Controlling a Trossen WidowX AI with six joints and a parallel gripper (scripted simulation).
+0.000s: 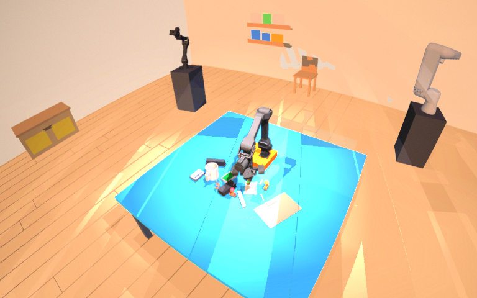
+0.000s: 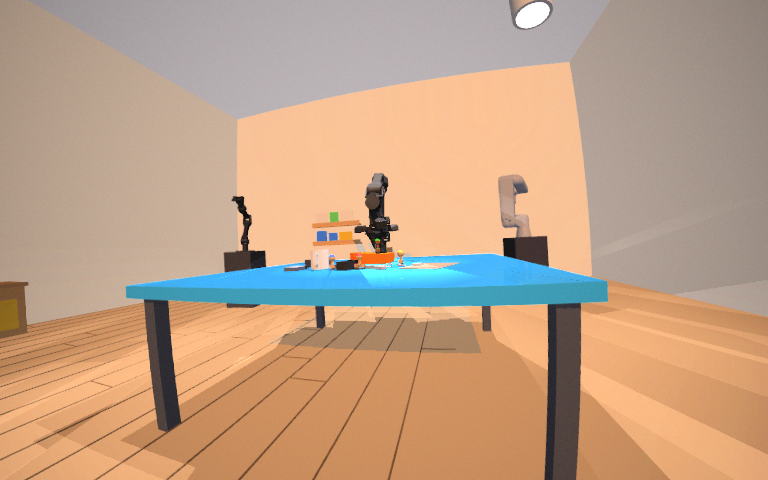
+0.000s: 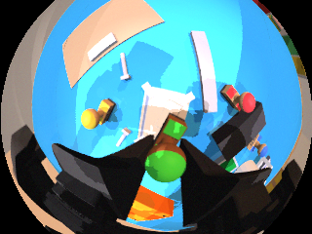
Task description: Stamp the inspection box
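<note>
Right now the yellow-knobbed stamp is 100 mm to the left of my gripper tip, 60 mm below it and 50 mm behind it. The rest, counted from my gripper tip: green-knobbed stamp (right at my gripper tip); then red-knobbed stamp (90 mm ahead, 70 mm to the right, 60 mm below); then dark block (120 mm to the right, 60 mm below, 60 mm ahead).
</note>
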